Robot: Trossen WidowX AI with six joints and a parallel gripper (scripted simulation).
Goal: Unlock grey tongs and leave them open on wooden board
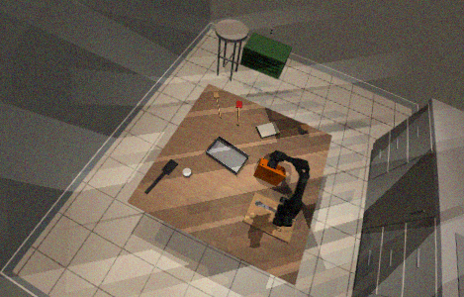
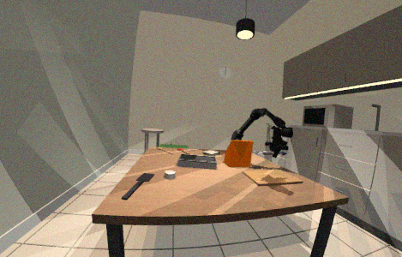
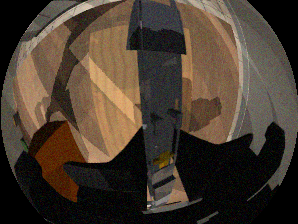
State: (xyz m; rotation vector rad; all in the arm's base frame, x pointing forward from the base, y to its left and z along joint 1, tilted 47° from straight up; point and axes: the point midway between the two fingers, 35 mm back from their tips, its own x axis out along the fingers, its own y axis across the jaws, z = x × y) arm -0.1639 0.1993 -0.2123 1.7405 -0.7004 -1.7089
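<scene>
The wooden board lies 14 cm below my gripper tip. From my gripper tip the other things lie so: white pad: 69 cm to the right, 30 cm ahead, 14 cm below; then roasting tin: 51 cm ahead, 29 cm to the right, 12 cm below; then small yellow piece: 4 cm above.
</scene>
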